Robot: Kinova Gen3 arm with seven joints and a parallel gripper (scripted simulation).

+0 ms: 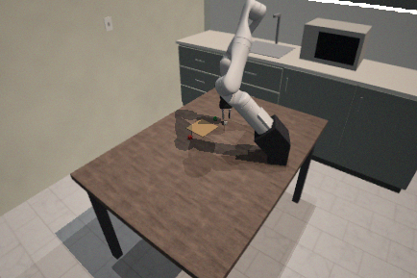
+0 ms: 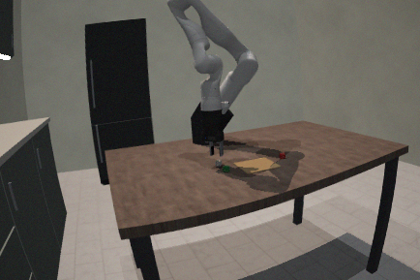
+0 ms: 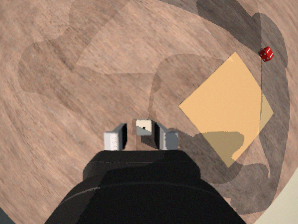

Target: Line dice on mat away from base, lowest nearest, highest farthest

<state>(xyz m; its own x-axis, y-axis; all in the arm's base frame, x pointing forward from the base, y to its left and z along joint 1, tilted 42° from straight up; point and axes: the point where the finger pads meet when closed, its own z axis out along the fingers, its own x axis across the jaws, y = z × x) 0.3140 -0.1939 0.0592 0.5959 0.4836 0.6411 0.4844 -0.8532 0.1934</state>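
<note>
The white die lies 50 mm below my hand. The rest, counted from my hand: red die (100 mm ahead, 250 mm to the left, 50 mm below); then green die (80 mm ahead, 10 mm to the right, 50 mm below); then tan mat (100 mm ahead, 120 mm to the left, 60 mm below).
</note>
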